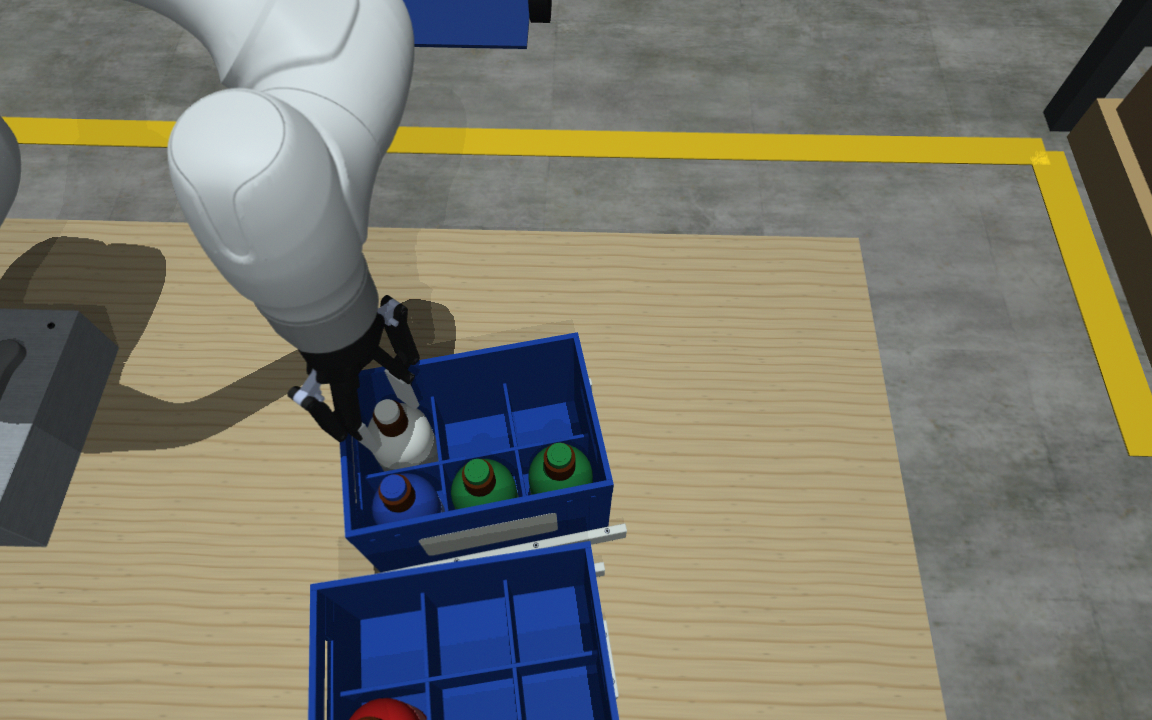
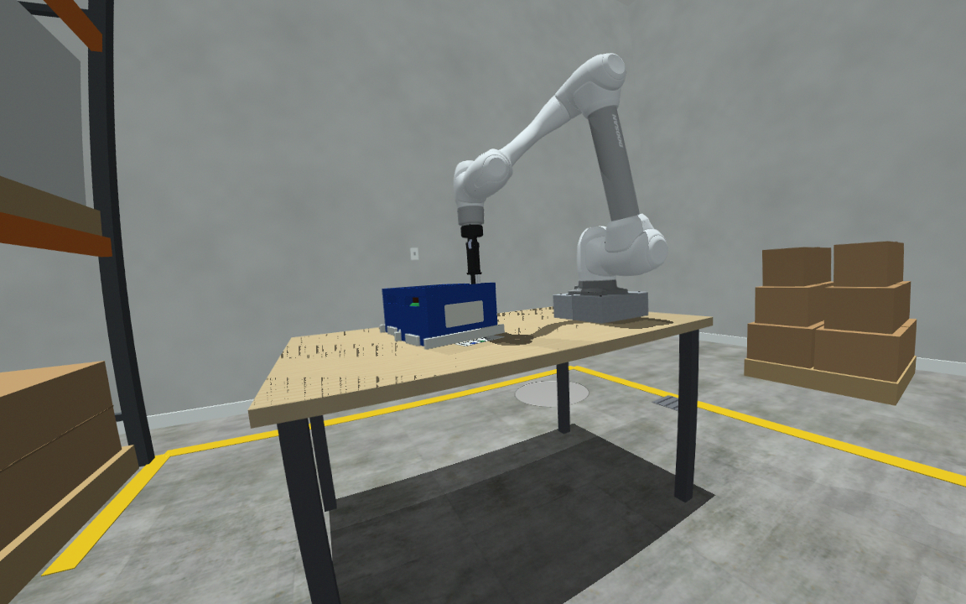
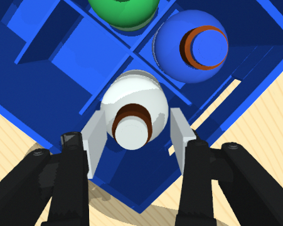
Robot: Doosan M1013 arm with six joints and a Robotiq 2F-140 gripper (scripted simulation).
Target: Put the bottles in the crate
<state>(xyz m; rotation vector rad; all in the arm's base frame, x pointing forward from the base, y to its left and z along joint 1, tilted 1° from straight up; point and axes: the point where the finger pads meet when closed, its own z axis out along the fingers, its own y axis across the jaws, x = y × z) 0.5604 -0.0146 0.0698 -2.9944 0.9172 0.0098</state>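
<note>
The white bottle is 8 cm below my hand. The rest, counted from my hand: pick list 17 cm below, 11 cm to the left, 5 cm ahead; blue bottle 8 cm to the right, 8 cm below, 2 cm ahead; red bottle 31 cm to the right, 8 cm below, 3 cm ahead.
</note>
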